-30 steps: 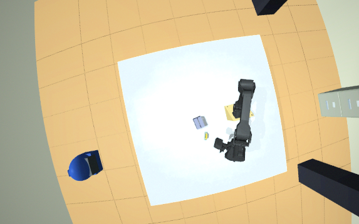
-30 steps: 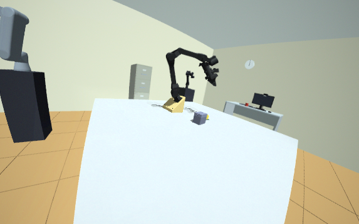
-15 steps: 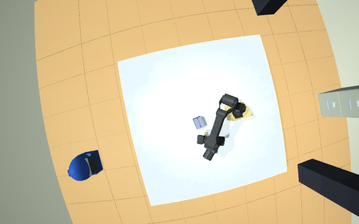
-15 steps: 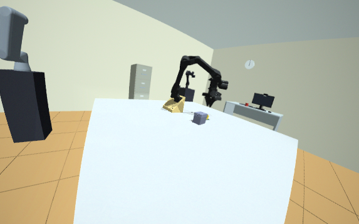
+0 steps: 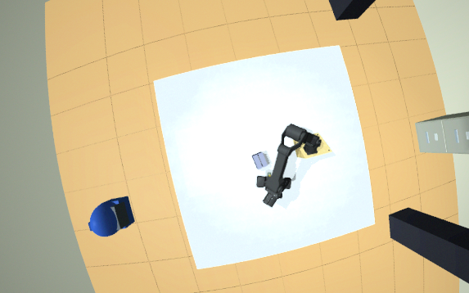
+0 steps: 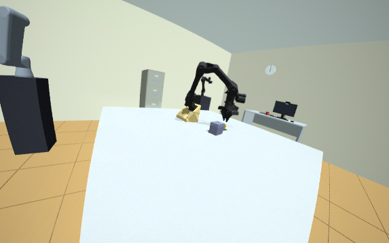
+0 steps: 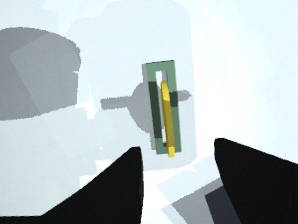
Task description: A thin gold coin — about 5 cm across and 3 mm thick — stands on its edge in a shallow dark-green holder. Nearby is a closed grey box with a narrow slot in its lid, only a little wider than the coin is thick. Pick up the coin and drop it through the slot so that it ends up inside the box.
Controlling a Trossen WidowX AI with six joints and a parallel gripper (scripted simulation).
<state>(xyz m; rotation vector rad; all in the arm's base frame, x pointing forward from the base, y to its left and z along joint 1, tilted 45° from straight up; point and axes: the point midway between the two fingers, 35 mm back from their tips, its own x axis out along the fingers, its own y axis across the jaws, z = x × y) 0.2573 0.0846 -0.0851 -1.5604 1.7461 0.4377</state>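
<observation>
Right now the gold coin is 4 cm below my gripper tip.
</observation>
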